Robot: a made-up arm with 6 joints.
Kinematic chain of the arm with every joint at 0, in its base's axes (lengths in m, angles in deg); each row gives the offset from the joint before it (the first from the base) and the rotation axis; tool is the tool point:
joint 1: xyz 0 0 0.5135 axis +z
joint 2: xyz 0.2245 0 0 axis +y
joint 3: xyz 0 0 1.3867 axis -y
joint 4: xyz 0 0 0.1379 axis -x
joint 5: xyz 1.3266 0 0 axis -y
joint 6: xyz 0.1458 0 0 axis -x
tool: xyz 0 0 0
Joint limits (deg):
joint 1: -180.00..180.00
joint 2: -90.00..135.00
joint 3: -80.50..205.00
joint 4: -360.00..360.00
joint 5: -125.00..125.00
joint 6: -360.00..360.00
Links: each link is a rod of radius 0.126 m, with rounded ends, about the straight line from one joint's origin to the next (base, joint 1, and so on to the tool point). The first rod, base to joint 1, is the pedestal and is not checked.
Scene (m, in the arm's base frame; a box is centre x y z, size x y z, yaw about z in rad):
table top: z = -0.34
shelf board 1: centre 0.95 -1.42 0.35 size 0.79 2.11 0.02 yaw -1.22
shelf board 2: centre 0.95 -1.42 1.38 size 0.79 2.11 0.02 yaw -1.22
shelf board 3: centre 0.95 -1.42 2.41 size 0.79 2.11 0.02 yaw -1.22
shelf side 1: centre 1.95 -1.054 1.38 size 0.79 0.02 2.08 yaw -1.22
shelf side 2: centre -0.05 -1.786 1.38 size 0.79 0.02 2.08 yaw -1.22
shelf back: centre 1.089 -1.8 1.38 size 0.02 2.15 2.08 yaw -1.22
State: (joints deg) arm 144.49 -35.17 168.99 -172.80 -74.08 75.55
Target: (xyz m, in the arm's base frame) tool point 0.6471 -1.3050 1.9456
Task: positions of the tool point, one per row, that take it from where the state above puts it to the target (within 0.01 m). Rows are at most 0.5 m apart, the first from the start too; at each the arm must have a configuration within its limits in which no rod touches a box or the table.
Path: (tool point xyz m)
1: 1.3195 -0.7775 0.8388
2: 1.2190 -0.5666 0.8349
3: 1.0340 -0.7568 1.2281
4: 0.7537 -0.8244 1.6072
5: 0.4382 -0.7342 1.9455
6: 0.5544 -1.0141 1.9770
7: 0.6473 -1.3050 1.9455

